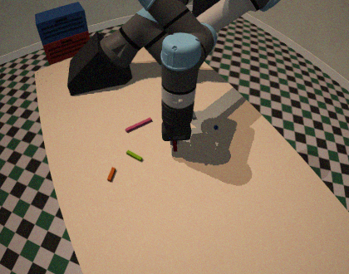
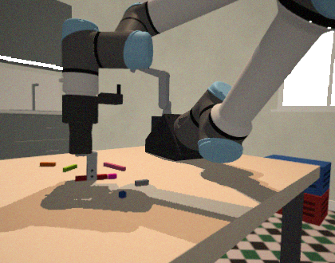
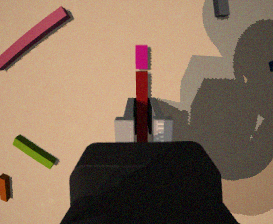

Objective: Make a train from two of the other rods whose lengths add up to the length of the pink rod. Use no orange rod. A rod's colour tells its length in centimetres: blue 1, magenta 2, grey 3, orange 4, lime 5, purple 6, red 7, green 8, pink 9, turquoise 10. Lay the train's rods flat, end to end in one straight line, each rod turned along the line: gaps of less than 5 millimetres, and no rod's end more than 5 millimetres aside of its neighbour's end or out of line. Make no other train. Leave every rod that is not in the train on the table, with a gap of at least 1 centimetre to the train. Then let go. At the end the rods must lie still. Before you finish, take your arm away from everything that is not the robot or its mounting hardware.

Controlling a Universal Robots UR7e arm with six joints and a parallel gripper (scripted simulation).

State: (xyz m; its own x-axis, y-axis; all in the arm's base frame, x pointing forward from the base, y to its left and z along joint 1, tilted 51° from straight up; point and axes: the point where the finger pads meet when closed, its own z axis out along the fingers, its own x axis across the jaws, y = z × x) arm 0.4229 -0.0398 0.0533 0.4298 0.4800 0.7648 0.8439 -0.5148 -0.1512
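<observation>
My hand is 10 mm above the red rod. From my hand the other things lie so: magenta rod: 40 mm behind, 20 mm to the left, 10 mm below; grey rod: 60 mm behind, 110 mm to the left, 10 mm below; lime rod: 10 mm behind, 130 mm to the right, 10 mm below.
</observation>
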